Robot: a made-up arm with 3 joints.
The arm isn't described. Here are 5 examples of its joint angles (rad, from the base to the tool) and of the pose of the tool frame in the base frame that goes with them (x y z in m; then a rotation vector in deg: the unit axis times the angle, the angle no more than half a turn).
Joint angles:
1: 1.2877 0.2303 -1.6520
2: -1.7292 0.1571 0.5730
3: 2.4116 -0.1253 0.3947
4: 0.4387 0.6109 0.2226
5: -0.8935 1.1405 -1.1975
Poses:
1: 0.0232 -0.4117 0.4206 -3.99 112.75 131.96
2: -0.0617 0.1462 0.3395 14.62 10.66 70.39
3: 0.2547 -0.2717 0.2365 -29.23 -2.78 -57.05
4: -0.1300 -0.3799 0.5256 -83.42 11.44 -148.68
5: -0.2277 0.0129 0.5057 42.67 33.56 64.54
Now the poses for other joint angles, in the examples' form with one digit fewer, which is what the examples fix.
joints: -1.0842 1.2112 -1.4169
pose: -0.202 0.062 0.476 40.0 35.1 46.9
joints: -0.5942 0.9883 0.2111
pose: -0.266 -0.104 0.529 41.5 -25.8 131.8
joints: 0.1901 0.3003 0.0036
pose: -0.180 -0.291 0.546 73.0 31.6 144.6
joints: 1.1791 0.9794 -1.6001
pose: 0.048 -0.445 0.441 -49.0 -81.5 -144.0
